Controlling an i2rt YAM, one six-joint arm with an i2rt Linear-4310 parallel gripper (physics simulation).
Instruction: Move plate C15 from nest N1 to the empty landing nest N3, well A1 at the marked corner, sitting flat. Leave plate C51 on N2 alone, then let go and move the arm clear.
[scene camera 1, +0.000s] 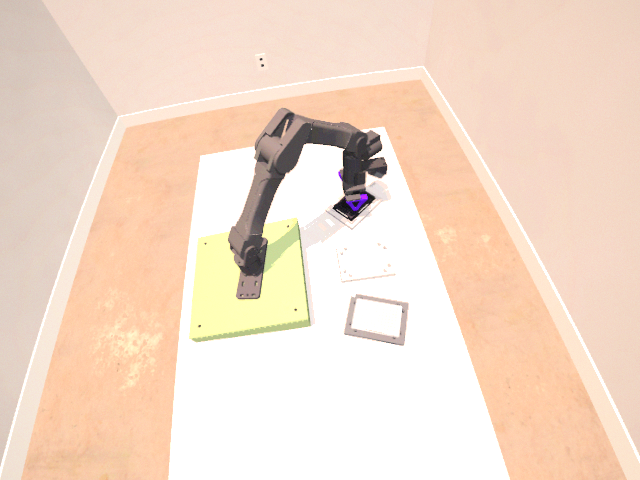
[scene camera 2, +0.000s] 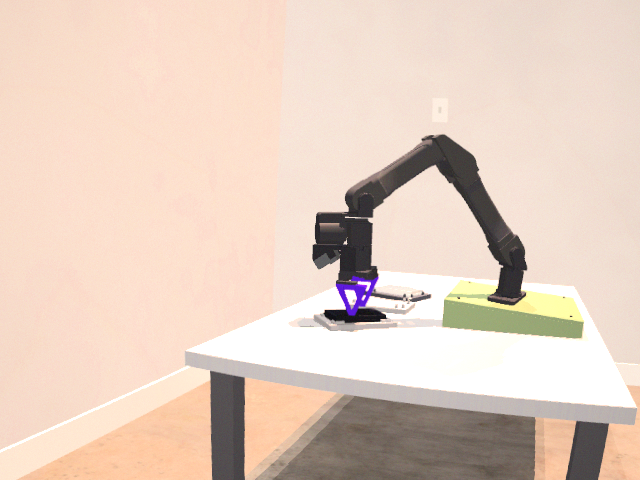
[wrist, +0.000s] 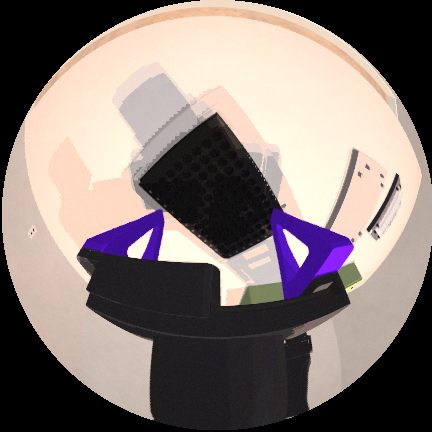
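A black well plate (scene camera 1: 342, 209) (scene camera 2: 373, 316) (wrist: 210, 175) lies on a pale nest (scene camera 2: 356, 326) at the far end of the row. A pale nest with small pegs (scene camera 1: 367, 277) (scene camera 2: 400, 308) stands empty in the middle. A white plate (scene camera 1: 377, 316) (scene camera 2: 395, 292) sits on a dark grey nest (scene camera 1: 351, 320) (scene camera 2: 424, 296). Labels and the A1 corner mark are not legible. My gripper (scene camera 1: 349, 198) (scene camera 2: 357, 310) (wrist: 217, 214) is open, pointing down at the black plate; its purple fingers stand wide and are turned relative to the plate's sides. One fingertip overlaps the plate in scene camera 1's view.
The arm's base stands on a thick yellow-green block (scene camera 1: 217, 289) (scene camera 2: 511, 324) (wrist: 262, 294), beside the row of nests. All stand on a white table (scene camera 1: 320, 403) (scene camera 2: 413, 356). The wall is beyond the table's far end.
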